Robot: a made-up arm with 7 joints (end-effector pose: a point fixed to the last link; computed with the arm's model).
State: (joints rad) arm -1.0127 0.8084 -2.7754 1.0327 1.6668 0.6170 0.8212
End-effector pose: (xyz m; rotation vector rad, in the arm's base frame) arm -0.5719 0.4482 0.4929 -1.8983 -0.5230 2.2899
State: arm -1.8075 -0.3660 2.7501 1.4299 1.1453 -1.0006 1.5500
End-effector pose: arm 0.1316 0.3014 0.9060 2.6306 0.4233 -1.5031
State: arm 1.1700 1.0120 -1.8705 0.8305 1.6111 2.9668 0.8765
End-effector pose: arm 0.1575 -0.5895 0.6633 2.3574 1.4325 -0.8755
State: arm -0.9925 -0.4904 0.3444 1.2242 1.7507 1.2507 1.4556
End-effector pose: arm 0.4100 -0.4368 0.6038 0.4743 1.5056 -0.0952
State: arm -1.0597 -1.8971 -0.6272 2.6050 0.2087 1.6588 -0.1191
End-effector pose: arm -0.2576 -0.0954 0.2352 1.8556 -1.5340 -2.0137
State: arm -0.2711 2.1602 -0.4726 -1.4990 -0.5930 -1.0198 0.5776
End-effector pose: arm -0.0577 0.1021 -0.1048 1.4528 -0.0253 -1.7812
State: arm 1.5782 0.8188 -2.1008 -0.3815 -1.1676 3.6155 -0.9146
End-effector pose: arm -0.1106 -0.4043 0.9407 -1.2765 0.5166 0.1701
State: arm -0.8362 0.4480 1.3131 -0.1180 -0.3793 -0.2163 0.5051
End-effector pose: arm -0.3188 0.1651 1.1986 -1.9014 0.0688 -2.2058
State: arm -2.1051 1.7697 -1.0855 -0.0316 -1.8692 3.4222 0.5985
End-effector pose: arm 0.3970 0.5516 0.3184 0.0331 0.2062 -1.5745
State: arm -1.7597 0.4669 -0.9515 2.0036 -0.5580 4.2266 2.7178
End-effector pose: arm -0.3879 0.0192 0.6963 -1.2885 -0.4297 -2.6033
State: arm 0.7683 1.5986 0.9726 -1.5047 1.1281 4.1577 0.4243
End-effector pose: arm -0.1197 -0.5336 0.1824 -0.2073 0.7487 2.9429
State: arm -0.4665 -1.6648 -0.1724 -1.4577 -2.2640 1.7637 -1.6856
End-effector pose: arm 0.4279 -0.0188 0.7633 -0.3982 0.2895 -1.2476
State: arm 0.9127 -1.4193 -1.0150 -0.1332 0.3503 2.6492 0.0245
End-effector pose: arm 0.4441 0.5155 0.6144 0.1024 -0.8676 -2.2237
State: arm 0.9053 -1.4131 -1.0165 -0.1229 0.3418 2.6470 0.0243
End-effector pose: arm 0.4494 0.5108 0.6173 0.0993 -0.8812 -2.2406
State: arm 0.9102 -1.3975 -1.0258 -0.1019 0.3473 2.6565 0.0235
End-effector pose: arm 0.4515 0.5082 0.6235 0.1098 -0.8784 -2.2528
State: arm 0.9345 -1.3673 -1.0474 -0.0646 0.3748 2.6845 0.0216
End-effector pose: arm 0.4483 0.5087 0.6350 0.1427 -0.8479 -2.2582
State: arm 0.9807 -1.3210 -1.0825 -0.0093 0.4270 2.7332 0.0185
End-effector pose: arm 0.4390 0.5114 0.6527 0.2006 -0.7826 -2.2571
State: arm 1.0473 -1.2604 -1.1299 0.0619 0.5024 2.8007 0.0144
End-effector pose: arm 0.4238 0.5145 0.6762 0.2805 -0.6787 -2.2504
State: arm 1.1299 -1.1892 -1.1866 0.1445 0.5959 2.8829 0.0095
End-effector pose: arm 0.4038 0.5156 0.7039 0.3764 -0.5364 -2.2390
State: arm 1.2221 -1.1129 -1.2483 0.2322 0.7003 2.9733 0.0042
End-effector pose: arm 0.3812 0.5131 0.7329 0.4783 -0.3616 -2.2224
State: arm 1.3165 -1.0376 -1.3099 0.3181 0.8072 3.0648 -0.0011
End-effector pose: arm 0.3584 0.5071 0.7600 0.5754 -0.1663 -2.1999
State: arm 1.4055 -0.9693 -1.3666 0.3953 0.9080 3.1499 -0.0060
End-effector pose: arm 0.3375 0.4994 0.7825 0.6579 0.0308 -2.1719
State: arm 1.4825 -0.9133 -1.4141 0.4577 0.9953 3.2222 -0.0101
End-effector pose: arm 0.3198 0.4924 0.7992 0.7197 0.2093 -2.1403
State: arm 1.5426 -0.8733 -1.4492 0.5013 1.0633 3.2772 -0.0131
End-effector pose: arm 0.3056 0.4884 0.8098 0.7596 0.3508 -2.1086
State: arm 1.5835 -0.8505 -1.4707 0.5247 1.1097 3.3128 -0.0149
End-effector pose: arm 0.2946 0.4882 0.8152 0.7796 0.4450 -2.0798
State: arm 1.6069 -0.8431 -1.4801 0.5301 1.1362 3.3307 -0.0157
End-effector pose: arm 0.2860 0.4917 0.8165 0.7846 0.4933 -2.0552
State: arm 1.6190 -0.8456 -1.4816 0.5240 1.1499 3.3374 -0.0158
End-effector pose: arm 0.2788 0.4975 0.8152 0.7810 0.5115 -2.0336
